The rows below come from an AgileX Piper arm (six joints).
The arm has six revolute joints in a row. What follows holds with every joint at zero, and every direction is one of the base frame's. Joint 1 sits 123 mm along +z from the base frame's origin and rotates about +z. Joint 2 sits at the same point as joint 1 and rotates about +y. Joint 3 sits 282.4 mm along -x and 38.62 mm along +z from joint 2 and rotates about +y. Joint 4 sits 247.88 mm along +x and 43.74 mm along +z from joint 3 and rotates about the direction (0.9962, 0, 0.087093). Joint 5 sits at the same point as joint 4 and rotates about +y. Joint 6 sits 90.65 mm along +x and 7.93 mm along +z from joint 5 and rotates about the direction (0.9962, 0, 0.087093). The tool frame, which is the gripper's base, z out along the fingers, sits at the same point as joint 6; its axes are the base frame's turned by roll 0, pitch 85.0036 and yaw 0 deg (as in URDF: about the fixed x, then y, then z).
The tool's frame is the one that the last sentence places.
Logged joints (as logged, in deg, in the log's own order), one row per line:
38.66 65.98 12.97 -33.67 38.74 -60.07
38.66 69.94 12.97 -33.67 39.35 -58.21
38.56 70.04 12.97 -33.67 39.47 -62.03
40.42 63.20 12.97 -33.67 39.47 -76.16
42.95 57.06 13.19 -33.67 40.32 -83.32
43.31 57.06 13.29 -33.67 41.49 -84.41
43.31 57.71 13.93 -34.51 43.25 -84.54
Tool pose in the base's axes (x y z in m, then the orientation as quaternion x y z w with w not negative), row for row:
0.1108 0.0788 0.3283 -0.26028 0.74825 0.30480 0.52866
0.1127 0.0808 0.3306 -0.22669 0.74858 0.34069 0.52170
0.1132 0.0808 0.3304 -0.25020 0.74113 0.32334 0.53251
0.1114 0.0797 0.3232 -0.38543 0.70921 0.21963 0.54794
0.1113 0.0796 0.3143 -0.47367 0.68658 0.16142 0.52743
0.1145 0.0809 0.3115 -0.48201 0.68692 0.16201 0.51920
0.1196 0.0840 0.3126 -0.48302 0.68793 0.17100 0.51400
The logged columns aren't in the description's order. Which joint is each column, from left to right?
Columns, left to right: joint 5, joint 4, joint 1, joint 3, joint 2, joint 6.
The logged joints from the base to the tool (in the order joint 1, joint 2, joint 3, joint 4, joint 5, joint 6), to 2 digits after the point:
12.97 38.74 -33.67 65.98 38.66 -60.07
12.97 39.35 -33.67 69.94 38.66 -58.21
12.97 39.47 -33.67 70.04 38.56 -62.03
12.97 39.47 -33.67 63.20 40.42 -76.16
13.19 40.32 -33.67 57.06 42.95 -83.32
13.29 41.49 -33.67 57.06 43.31 -84.41
13.93 43.25 -34.51 57.71 43.31 -84.54

